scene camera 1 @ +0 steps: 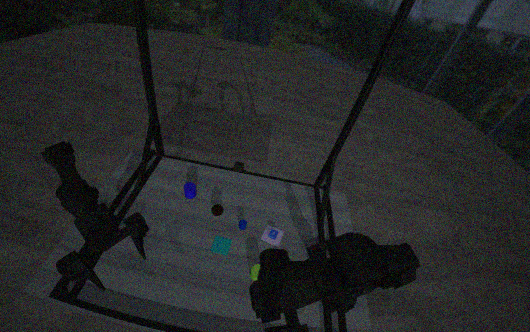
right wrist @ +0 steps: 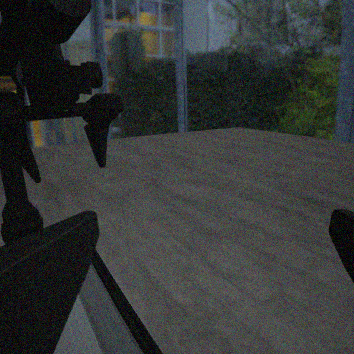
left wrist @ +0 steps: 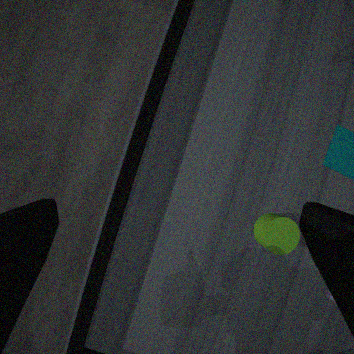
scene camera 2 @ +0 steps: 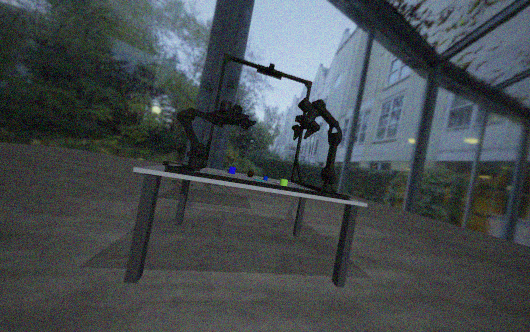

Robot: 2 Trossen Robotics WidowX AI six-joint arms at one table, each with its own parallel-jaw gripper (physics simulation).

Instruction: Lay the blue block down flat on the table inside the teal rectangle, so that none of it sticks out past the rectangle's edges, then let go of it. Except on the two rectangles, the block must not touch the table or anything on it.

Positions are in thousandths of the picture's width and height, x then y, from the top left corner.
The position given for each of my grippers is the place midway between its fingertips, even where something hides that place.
Observation:
My left gripper (left wrist: 513, 600) is open, with nothing in its grasp. My right gripper (scene camera 1: 235, 824) is open, holding nothing. The table carries a green cylinder (left wrist: 790, 662).
My left gripper also shows in the right wrist view (right wrist: 205, 490). My right gripper shows as well in the right wrist view (right wrist: 606, 629). The right wrist view misses the green cylinder: it is out of frame.

